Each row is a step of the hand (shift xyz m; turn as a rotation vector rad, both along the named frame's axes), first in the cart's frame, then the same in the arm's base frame.
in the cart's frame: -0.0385 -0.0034 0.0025 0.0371 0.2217 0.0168
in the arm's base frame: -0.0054 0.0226 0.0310 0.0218 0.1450 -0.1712
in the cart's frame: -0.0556 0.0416 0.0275 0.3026 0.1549 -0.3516
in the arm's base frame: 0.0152 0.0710 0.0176 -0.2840 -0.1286 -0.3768
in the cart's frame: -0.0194 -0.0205 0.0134 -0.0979 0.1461 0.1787
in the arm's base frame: 0.0094 -0.0010 0.0298 0.1535 0.1983 0.0020
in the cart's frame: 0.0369 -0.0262 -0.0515 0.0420 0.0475 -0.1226
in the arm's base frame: -0.0426 -0.0508 -0.0175 -0.1119 -0.0088 -0.0803
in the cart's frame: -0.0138 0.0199 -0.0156 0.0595 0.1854 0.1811
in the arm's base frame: -0.0183 0.0216 -0.0053 0.1876 0.1267 -0.1396
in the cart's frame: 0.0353 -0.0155 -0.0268 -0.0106 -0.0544 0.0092
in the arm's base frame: -0.0189 -0.0382 -0.0197 0.0074 -0.0327 0.0451
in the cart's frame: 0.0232 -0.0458 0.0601 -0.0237 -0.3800 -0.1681
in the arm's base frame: 0.0640 -0.0408 0.0220 -0.1656 -0.2941 0.2435
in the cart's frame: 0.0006 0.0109 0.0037 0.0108 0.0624 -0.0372
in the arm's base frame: 0.0036 0.0083 -0.0071 -0.0348 0.0346 -0.0546
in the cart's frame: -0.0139 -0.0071 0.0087 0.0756 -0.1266 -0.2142
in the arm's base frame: 0.0058 0.0049 0.0162 -0.1930 -0.1743 -0.0036
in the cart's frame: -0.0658 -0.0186 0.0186 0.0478 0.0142 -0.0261
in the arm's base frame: 0.0050 0.0311 0.0635 -0.0159 -0.0238 -0.0484
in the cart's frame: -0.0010 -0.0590 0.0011 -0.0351 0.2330 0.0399
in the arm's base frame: 0.0015 -0.0435 0.0398 0.0295 0.2033 -0.1220
